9 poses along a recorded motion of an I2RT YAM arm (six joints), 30 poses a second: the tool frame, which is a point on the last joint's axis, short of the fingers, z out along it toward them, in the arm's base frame.
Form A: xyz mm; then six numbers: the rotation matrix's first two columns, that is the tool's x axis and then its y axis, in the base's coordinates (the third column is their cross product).
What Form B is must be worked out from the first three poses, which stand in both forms.
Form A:
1: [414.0 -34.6 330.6 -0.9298 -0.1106 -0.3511 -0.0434 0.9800 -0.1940]
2: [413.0 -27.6 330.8 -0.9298 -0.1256 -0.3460 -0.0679 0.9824 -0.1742]
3: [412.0 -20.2 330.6 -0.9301 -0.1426 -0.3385 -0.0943 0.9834 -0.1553]
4: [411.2 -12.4 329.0 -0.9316 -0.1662 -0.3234 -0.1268 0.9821 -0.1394]
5: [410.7 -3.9 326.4 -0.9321 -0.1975 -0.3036 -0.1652 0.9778 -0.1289]
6: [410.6 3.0 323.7 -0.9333 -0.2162 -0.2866 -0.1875 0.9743 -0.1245]
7: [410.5 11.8 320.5 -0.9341 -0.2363 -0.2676 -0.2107 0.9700 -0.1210]
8: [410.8 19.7 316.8 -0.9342 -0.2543 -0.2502 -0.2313 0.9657 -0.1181]
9: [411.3 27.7 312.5 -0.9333 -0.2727 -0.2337 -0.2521 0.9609 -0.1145]
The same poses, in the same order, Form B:
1: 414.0 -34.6 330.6; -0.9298 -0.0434 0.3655; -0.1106 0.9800 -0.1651; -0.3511 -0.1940 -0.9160
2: 413.0 -27.6 330.8; -0.9298 -0.0679 0.3618; -0.1256 0.9824 -0.1385; -0.3460 -0.1742 -0.9220
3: 412.0 -20.2 330.6; -0.9301 -0.0943 0.3550; -0.1426 0.9834 -0.1125; -0.3385 -0.1553 -0.9281
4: 411.2 -12.4 329.0; -0.9316 -0.1268 0.3408; -0.1662 0.9821 -0.0889; -0.3234 -0.1394 -0.9360
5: 410.7 -3.9 326.4; -0.9321 -0.1652 0.3223; -0.1975 0.9778 -0.0700; -0.3036 -0.1289 -0.9440
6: 410.6 3.0 323.7; -0.9333 -0.1875 0.3062; -0.2162 0.9743 -0.0625; -0.2866 -0.1245 -0.9499
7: 410.5 11.8 320.5; -0.9341 -0.2107 0.2882; -0.2363 0.9700 -0.0566; -0.2676 -0.1210 -0.9559
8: 410.8 19.7 316.8; -0.9342 -0.2313 0.2717; -0.2543 0.9657 -0.0525; -0.2502 -0.1181 -0.9610
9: 411.3 27.7 312.5; -0.9333 -0.2521 0.2558; -0.2727 0.9609 -0.0479; -0.2337 -0.1145 -0.9656
